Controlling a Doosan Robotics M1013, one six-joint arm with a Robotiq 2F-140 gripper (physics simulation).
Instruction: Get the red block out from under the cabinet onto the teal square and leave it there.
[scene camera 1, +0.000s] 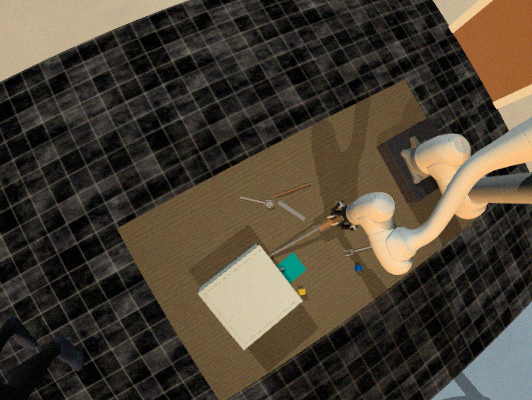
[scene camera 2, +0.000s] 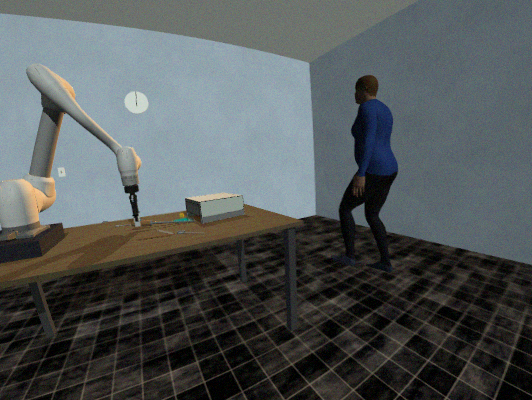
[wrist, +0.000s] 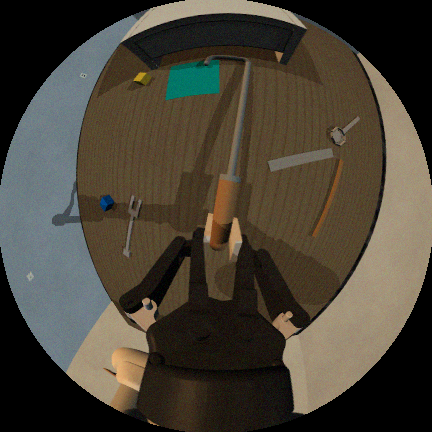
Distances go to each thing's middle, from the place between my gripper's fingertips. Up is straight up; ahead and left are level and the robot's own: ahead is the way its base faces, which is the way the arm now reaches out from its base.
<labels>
The teal square (wrist: 192, 78) is 26 cm ahead of my hand, 13 cm to the left of it and 3 cm below it. Round my hand: hooked tool (wrist: 228, 184) (15 cm ahead, 5 cm to the left).
</labels>
